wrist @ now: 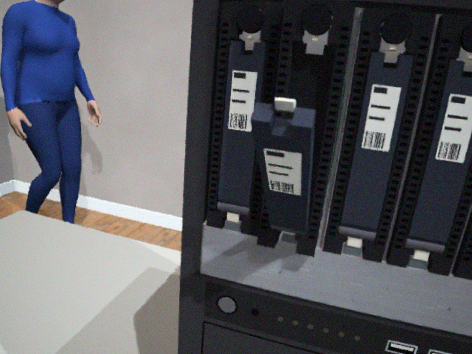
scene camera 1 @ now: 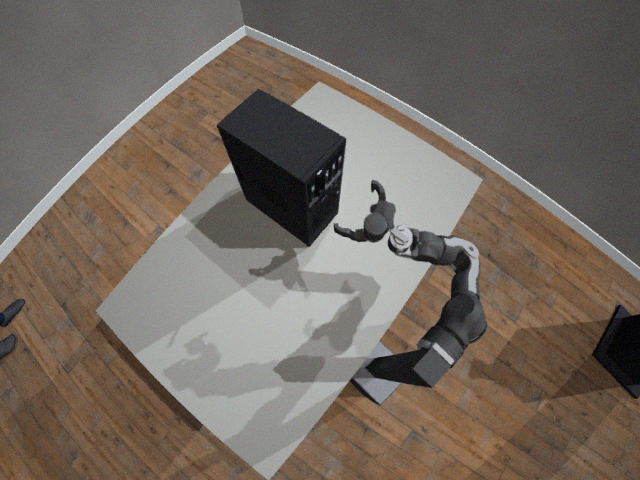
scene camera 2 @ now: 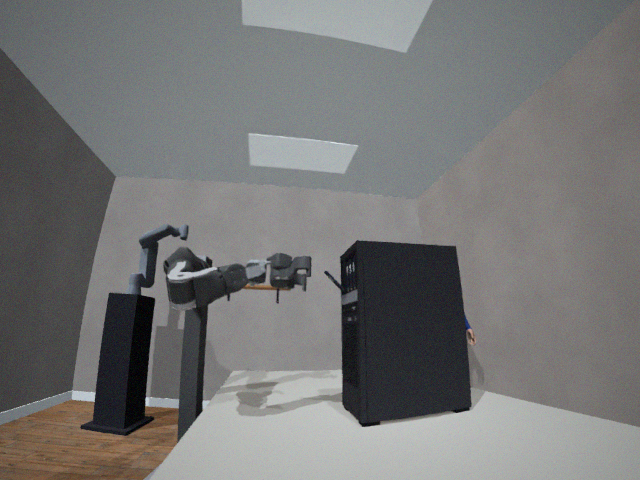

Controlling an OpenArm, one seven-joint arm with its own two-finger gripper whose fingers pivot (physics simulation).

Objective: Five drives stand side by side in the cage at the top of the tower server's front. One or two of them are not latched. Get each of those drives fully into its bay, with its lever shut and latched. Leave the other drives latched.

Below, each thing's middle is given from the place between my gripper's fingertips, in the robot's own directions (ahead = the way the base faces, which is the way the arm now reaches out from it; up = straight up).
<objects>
Now: hand 80 mm short of the drive lever (wrist: 284, 147), 10 mm to the right of it and 10 mm above it. Round my hand: drive (wrist: 248, 51) (190 mm ahead, 60 mm to the left); then black tower server (scene camera 2: 404, 346) (270 mm ahead, 10 mm to the left, 160 mm below).
</objects>
